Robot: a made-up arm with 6 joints. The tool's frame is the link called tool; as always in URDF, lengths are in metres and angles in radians. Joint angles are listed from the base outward.
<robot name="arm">
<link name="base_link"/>
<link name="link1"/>
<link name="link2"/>
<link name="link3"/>
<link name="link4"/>
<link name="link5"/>
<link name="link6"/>
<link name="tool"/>
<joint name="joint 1" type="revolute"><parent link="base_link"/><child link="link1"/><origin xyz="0.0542 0.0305 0.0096" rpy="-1.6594 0.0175 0.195"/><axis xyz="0 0 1"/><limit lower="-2.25" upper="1.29"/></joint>
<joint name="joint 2" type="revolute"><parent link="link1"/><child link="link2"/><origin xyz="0.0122 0.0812 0.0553" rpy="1.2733 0.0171 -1.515"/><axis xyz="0 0 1"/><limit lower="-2.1" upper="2.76"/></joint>
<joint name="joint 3" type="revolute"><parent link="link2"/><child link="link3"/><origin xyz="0.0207 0.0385 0.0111" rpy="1.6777 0.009 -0.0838"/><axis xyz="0 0 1"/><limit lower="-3.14" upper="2.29"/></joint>
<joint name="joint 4" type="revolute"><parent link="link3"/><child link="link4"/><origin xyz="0.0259 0.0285 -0.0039" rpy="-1.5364 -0.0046 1.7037"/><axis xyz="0 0 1"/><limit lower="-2.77" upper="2.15"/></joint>
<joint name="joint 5" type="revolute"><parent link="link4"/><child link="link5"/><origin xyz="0.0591 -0.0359 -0.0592" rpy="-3.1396 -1.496 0"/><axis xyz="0 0 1"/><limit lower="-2.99" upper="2.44"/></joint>
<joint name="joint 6" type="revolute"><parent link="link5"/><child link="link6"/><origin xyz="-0.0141 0.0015 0.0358" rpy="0.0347 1.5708 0"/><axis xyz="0 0 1"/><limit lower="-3" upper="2.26"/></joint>
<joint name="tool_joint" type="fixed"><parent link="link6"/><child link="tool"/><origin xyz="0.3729 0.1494 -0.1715" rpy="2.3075 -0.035 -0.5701"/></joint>
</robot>
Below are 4 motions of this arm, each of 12 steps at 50 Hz.
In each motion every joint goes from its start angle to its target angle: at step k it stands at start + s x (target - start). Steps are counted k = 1, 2, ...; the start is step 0. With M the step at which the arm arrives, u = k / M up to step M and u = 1 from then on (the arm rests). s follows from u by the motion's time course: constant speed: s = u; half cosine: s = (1 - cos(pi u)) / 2; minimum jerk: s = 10 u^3 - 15 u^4 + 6 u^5.
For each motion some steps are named. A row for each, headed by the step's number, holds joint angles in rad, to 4 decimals.
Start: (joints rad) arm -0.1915 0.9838 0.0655 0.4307 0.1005 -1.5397
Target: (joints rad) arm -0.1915 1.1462 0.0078 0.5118 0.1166 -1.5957
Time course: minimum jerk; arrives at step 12
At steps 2, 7, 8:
2: -0.1915 0.9896 0.0635 0.4336 0.1011 -1.5417
7: -0.1915 1.0899 0.0278 0.4837 0.1110 -1.5763
8: -0.1915 1.1121 0.0199 0.4948 0.1132 -1.5839

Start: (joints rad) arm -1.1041 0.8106 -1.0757 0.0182 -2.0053 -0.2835
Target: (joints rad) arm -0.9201 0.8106 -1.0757 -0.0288 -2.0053 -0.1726
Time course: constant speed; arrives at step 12
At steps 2, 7, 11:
2: -1.0734 0.8106 -1.0757 0.0104 -2.0053 -0.2650
7: -0.9968 0.8106 -1.0757 -0.0092 -2.0053 -0.2188
11: -0.9354 0.8106 -1.0757 -0.0249 -2.0053 -0.1818

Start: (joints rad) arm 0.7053 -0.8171 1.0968 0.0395 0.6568 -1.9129
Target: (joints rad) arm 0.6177 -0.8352 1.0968 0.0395 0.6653 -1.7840
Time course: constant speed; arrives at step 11
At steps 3, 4, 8, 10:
3: 0.6814 -0.8220 1.0968 0.0395 0.6591 -1.8777
4: 0.6734 -0.8237 1.0968 0.0395 0.6599 -1.8660
8: 0.6416 -0.8303 1.0968 0.0395 0.6630 -1.8192
10: 0.6257 -0.8336 1.0968 0.0395 0.6645 -1.7957

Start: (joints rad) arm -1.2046 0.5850 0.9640 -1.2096 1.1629 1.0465
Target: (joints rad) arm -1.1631 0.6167 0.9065 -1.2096 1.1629 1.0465
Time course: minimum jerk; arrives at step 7
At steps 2, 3, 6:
2: -1.1986 0.5896 0.9557 -1.2096 1.1629 1.0465
3: -1.1893 0.5967 0.9428 -1.2096 1.1629 1.0465
6: -1.1641 0.6160 0.9078 -1.2096 1.1629 1.0465

